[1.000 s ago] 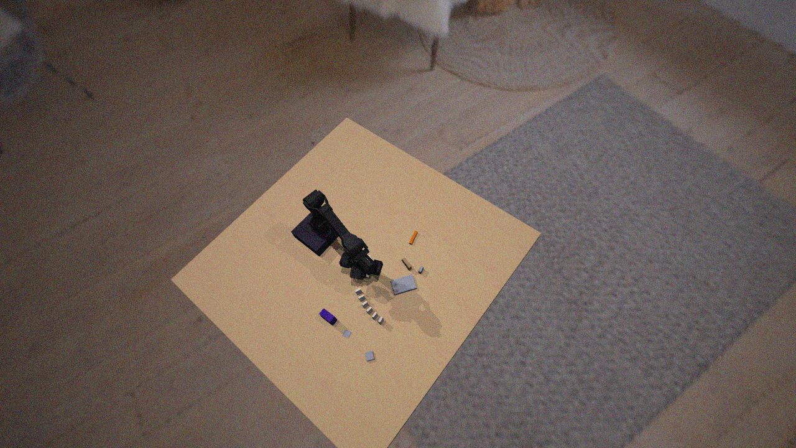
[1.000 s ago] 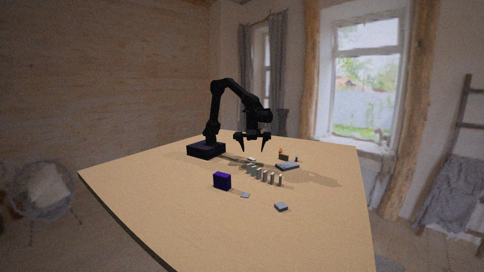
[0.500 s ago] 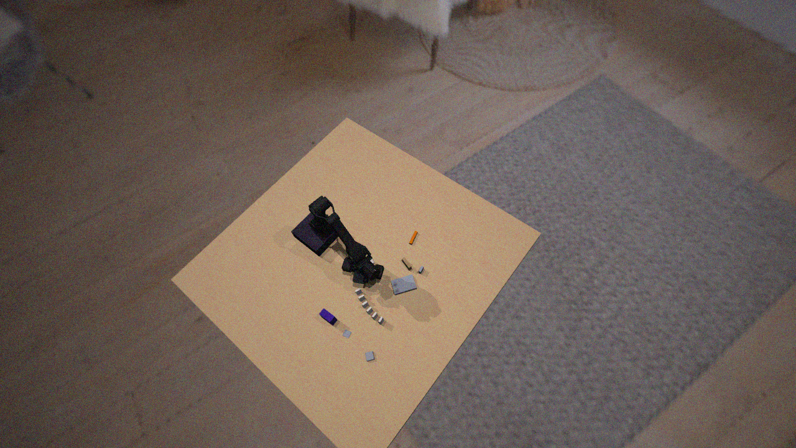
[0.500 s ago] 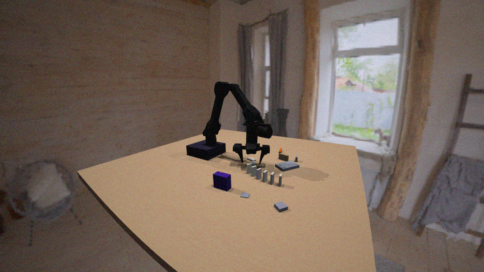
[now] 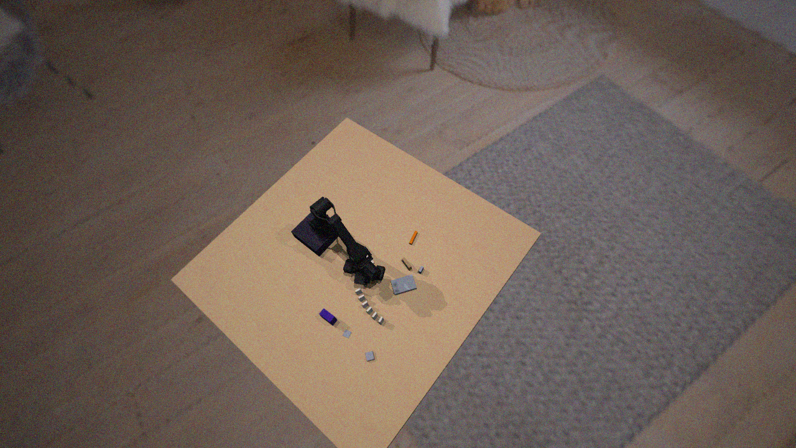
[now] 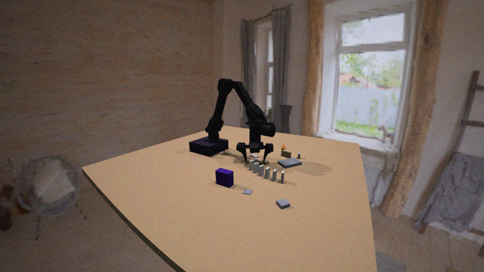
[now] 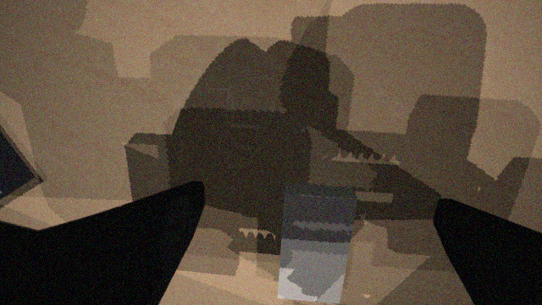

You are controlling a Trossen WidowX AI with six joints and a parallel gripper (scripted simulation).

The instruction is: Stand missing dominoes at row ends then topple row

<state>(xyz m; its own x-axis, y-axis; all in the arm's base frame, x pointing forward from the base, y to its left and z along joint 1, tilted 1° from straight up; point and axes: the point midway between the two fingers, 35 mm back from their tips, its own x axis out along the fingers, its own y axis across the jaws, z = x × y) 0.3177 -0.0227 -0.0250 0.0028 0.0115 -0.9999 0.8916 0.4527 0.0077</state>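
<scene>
Right now the purple block is 26 cm to the right of my gripper tip, 3 cm above it and 1 cm ahead of it. Round my gripper tip: flat blue-grey slab (16 cm ahead, 8 cm to the left, 1 cm above); then brown block (16 cm to the left, 11 cm ahead, 2 cm above); then orange bar (29 cm to the left, 4 cm ahead, 1 cm above).
</scene>
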